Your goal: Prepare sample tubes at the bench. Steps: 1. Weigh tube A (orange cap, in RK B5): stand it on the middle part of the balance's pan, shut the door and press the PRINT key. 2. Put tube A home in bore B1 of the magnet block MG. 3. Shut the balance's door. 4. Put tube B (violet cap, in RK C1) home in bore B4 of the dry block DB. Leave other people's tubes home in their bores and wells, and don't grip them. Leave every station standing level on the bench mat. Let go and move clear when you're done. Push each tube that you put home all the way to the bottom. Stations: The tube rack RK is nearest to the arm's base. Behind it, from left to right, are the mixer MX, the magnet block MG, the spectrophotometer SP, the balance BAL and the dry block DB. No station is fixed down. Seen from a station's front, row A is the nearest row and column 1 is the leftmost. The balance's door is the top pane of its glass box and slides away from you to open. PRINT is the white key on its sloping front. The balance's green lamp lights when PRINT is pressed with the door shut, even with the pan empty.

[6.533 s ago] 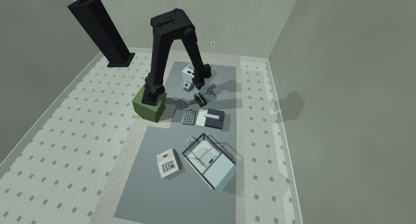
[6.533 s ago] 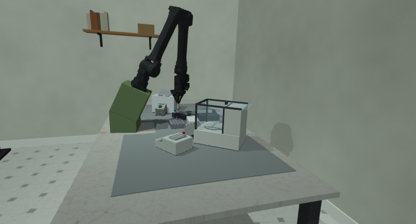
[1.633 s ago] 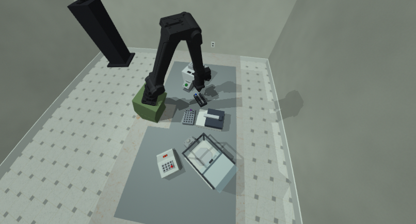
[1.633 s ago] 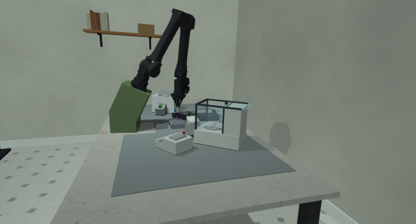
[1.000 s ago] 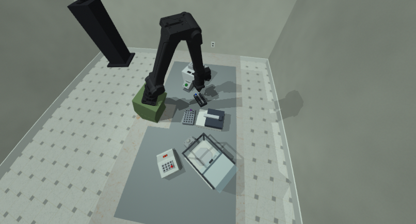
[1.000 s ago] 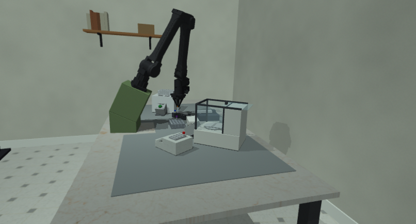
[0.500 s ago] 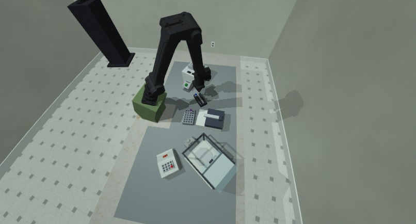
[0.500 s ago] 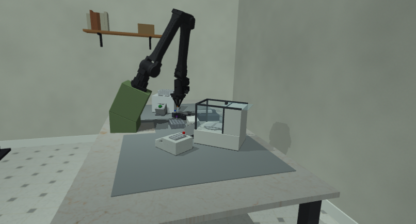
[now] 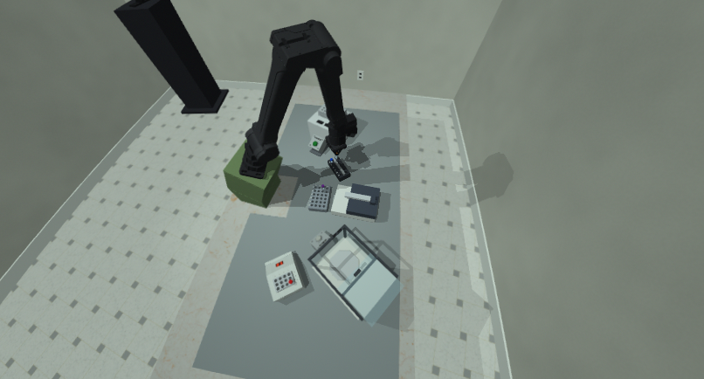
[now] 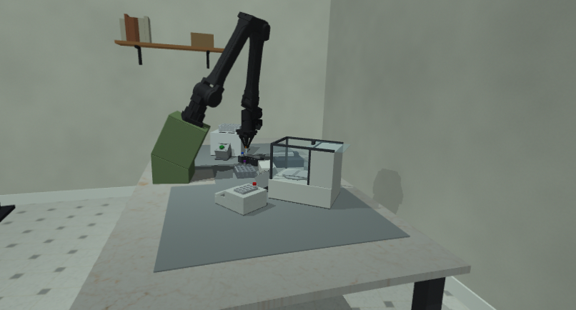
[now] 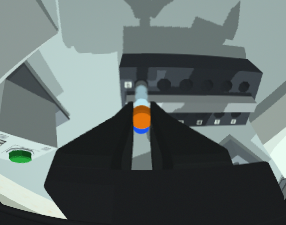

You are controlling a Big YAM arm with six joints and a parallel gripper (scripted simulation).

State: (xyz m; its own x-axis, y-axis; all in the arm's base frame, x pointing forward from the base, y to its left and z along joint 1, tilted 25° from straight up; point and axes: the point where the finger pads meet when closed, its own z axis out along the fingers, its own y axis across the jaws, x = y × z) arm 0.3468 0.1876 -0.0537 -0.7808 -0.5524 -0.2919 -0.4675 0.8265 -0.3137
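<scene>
Now: the blue-capped tube 5 cm below my hand, 3 cm behind it and 2 cm to the right of it. Also, from my hand: magnet block MG 6 cm below, 5 cm to the right, 1 cm ahead; then tube B 17 cm to the right, 6 cm behind, 5 cm below; then tube rack RK 22 cm to the right, 7 cm behind, 6 cm below.
</scene>
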